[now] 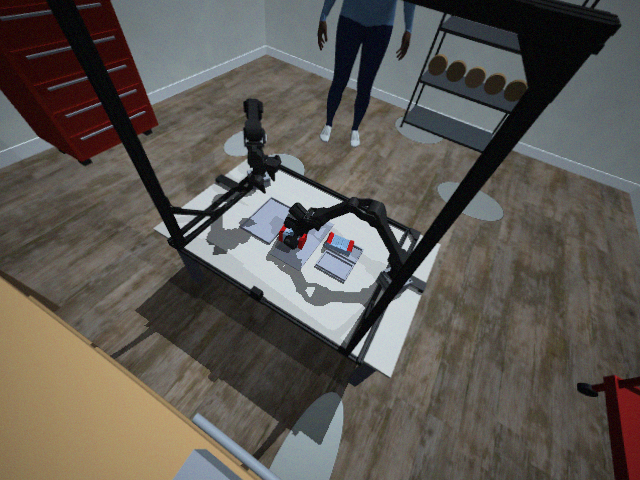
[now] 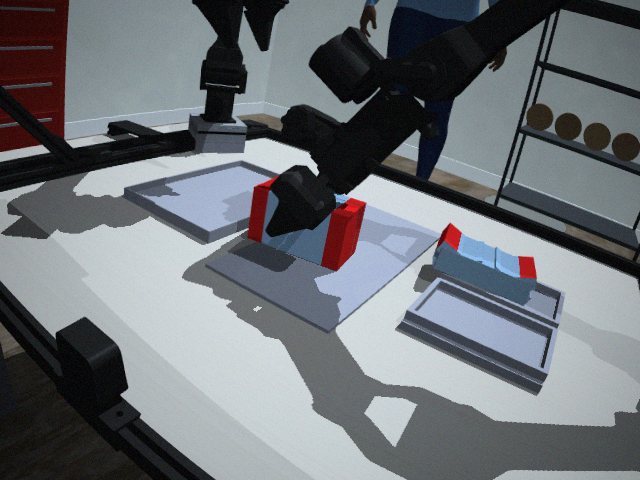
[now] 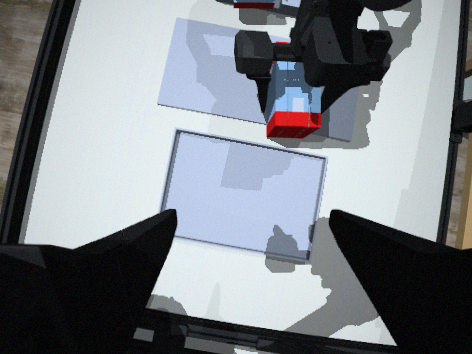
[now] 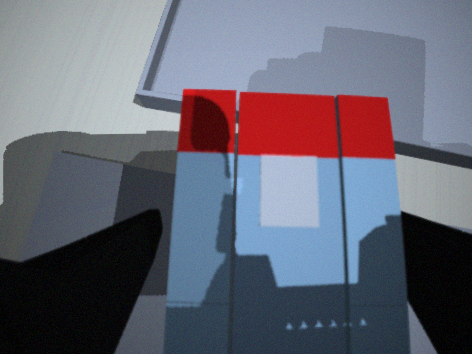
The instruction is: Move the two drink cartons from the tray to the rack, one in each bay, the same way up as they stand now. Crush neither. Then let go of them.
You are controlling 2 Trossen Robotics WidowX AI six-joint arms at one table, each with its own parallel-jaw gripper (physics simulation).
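Frame: origin at the left arm's base, x ahead, y left, z up, level; centimetres.
Seen in the pictures: left gripper, between the fingertips: (image 1: 269, 187) (image 2: 248, 49) (image 3: 253, 216); right gripper, between the fingertips: (image 1: 288, 235) (image 2: 285, 219) (image 3: 290, 112) (image 4: 265, 218); left arm's base, origin of its link: (image 2: 217, 119).
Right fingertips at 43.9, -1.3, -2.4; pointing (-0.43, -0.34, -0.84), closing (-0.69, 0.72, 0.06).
Pixels of each thing's top centre, then the offset from my right fingertips to it, as dx, dy, dz. Level surfaces: height alone.
- blue drink carton with red ends, centre of its top: (image 4: 290, 305) (image 2: 310, 194) (image 3: 298, 83) (image 1: 293, 231) +1.8, +1.8, +4.1
- flat grey mat, height of its surface: dz -2.7
- second carton, centre of its top: (image 2: 489, 251) (image 1: 340, 241) +14.3, +21.0, +2.0
- rack, centre of its top: (image 2: 498, 300) (image 1: 340, 256) +20.0, +18.5, -1.1
- rimmed tray, centre of its top: (image 4: 376, 8) (image 2: 228, 188) (image 3: 242, 195) (image 1: 270, 218) -14.7, -3.3, -1.5
A blue drink carton with red ends (image 1: 282, 233) (image 2: 304, 245) (image 3: 292, 123) (image 4: 289, 133) lies on its side on a flat grey mat (image 1: 295, 258) (image 2: 366, 281) (image 3: 182, 81). My right gripper (image 1: 292, 239) (image 3: 290, 112) (image 4: 265, 218) is open, low over this carton, with one finger on each long side. A second carton (image 1: 340, 242) (image 2: 485, 264) lies tilted on the far bay of the rack (image 1: 333, 265) (image 2: 461, 348); the near bay holds nothing. The rimmed tray (image 1: 266, 220) (image 2: 204, 195) (image 3: 241, 211) (image 4: 157, 60) holds nothing. My left gripper (image 3: 253, 216) (image 1: 267, 177) is open, high behind the tray.
Black frame posts (image 1: 128, 138) (image 1: 461, 205) stand at the table's corners. A person (image 1: 358, 52) stands beyond the table. A shelf unit (image 1: 420, 81) is at the back right and a red drawer cabinet (image 1: 109, 86) at the back left.
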